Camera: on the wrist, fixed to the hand. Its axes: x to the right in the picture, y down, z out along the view.
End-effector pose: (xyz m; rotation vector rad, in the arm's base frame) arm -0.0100 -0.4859 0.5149 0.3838 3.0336 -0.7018
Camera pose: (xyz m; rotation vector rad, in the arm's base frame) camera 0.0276 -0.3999 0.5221 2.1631 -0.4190 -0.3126
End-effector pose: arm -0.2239 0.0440 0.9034 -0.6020 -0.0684 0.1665
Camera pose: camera -0.2461 0.0810 0.8198 -0.2936 -0.1745 -2.9587
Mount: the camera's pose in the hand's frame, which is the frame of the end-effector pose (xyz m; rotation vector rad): -0.0166 0.0806 -0.0456 -0.3316 0.7670 -2.9713
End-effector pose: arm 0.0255 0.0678 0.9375 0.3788 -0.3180 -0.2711
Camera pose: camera 0.0423 0.1596 0.9255 -0.2636 -1.3103 2.7472
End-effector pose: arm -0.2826 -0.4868 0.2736 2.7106 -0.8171 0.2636
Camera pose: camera -0.3457 -0.5272 0.3305 0.7046 2.5041 0.1708
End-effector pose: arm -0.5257 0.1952 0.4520 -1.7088 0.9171 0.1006
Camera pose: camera -0.6040 0.1601 0.4133 1.3642 1.6165 1.9909
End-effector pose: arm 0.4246 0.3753 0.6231 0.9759 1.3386 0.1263
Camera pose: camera 0.4165 0.4389 0.6920 1.9962 -1.8366 1.4680
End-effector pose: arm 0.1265 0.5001 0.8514 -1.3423 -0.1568 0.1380
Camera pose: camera 0.1182 0.4712 0.7623 -0.1436 -1.2697 -2.7950
